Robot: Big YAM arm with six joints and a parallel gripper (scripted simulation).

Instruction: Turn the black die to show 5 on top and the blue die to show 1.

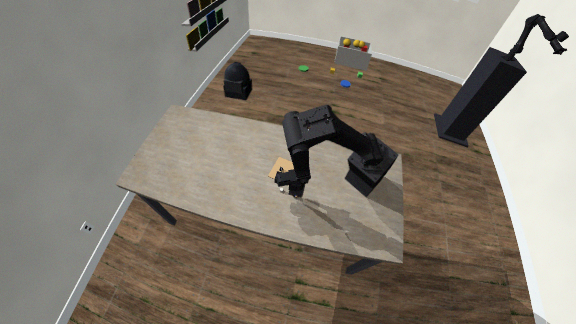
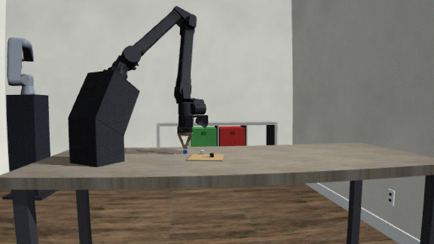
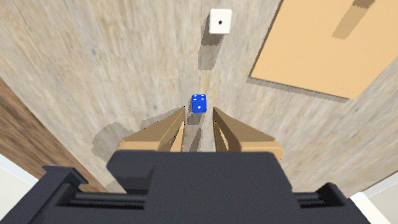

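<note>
Now: the blue die 20 mm below my hand. From my hand the other things lie so: black die 130 mm to the right, 120 mm ahead, 20 mm below; then white die 80 mm ahead, 20 mm below, 10 mm to the right; then tan mat 130 mm to the right, 90 mm ahead, 30 mm below.
</note>
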